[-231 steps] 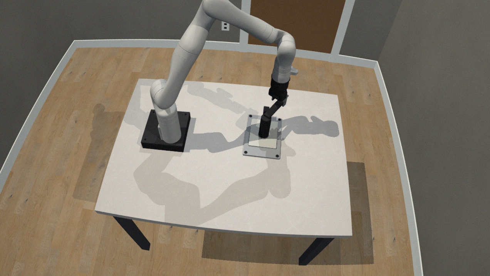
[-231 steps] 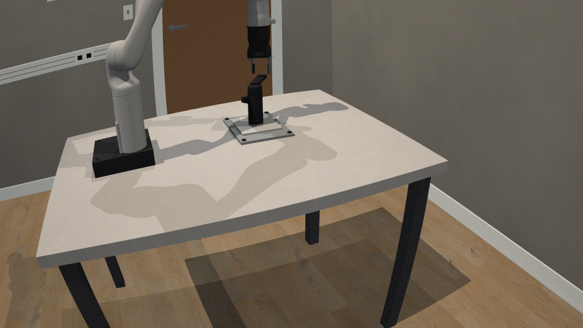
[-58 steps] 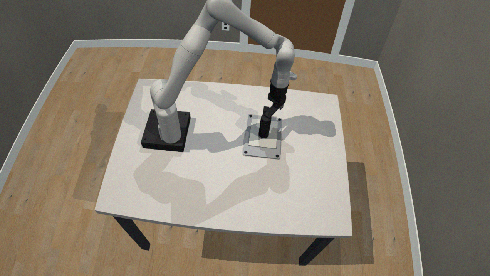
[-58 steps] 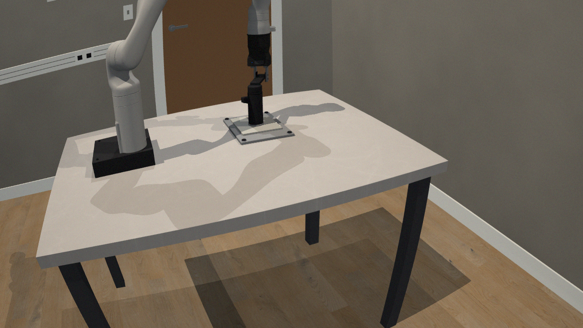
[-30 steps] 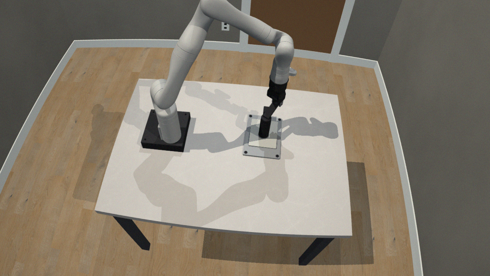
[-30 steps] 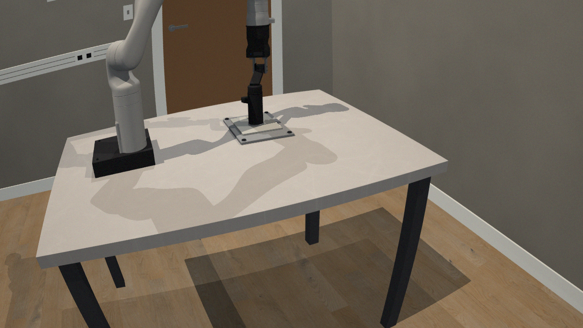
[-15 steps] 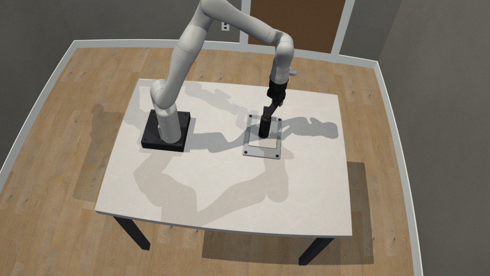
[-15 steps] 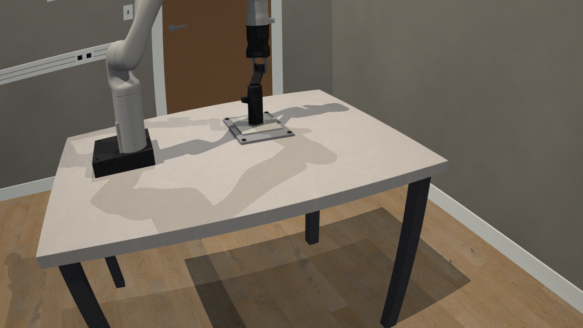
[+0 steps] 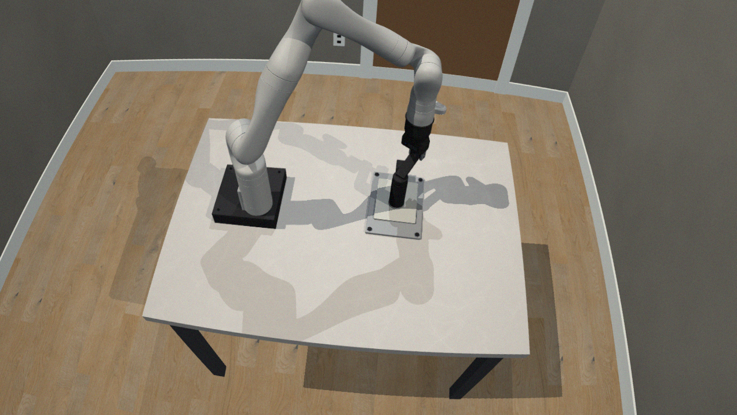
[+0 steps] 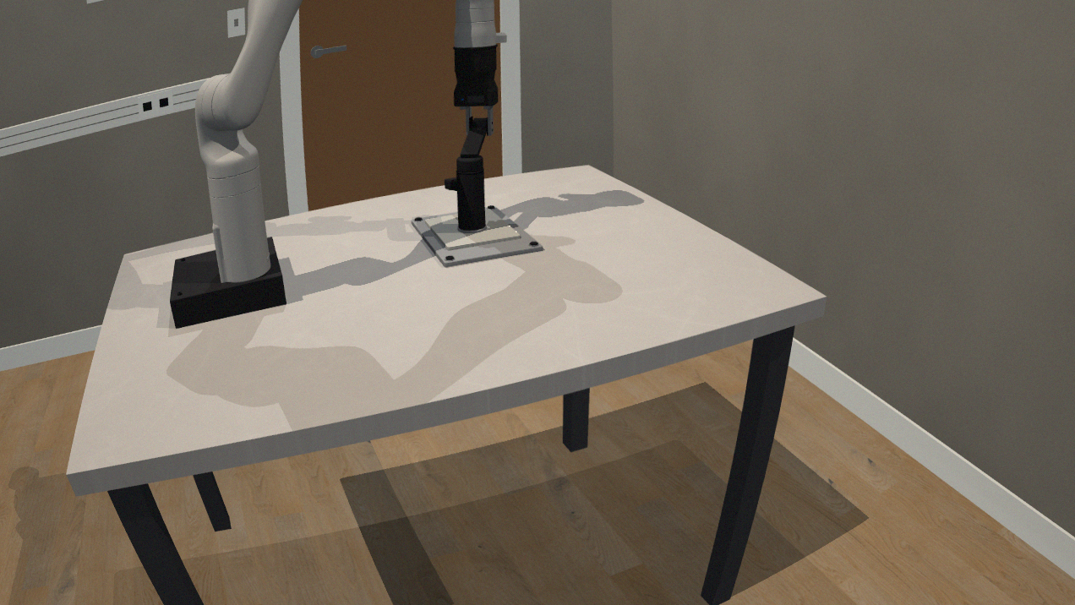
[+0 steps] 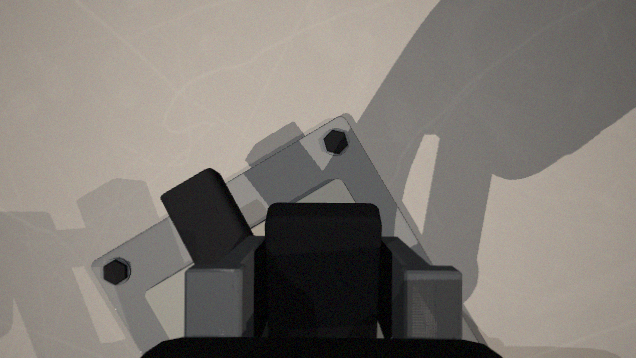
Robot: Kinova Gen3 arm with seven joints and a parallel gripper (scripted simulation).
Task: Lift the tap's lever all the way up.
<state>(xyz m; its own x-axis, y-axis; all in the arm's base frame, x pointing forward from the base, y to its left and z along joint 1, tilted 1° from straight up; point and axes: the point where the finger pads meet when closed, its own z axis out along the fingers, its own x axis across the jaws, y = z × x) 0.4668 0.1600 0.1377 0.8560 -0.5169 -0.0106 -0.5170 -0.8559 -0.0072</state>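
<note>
My hand is 20 mm past the black lever, 30 mm to the left of it and 10 mm above it. From my hand the other things lie so: baseplate (40 mm behind, 70 mm to the right, 180 mm below).
</note>
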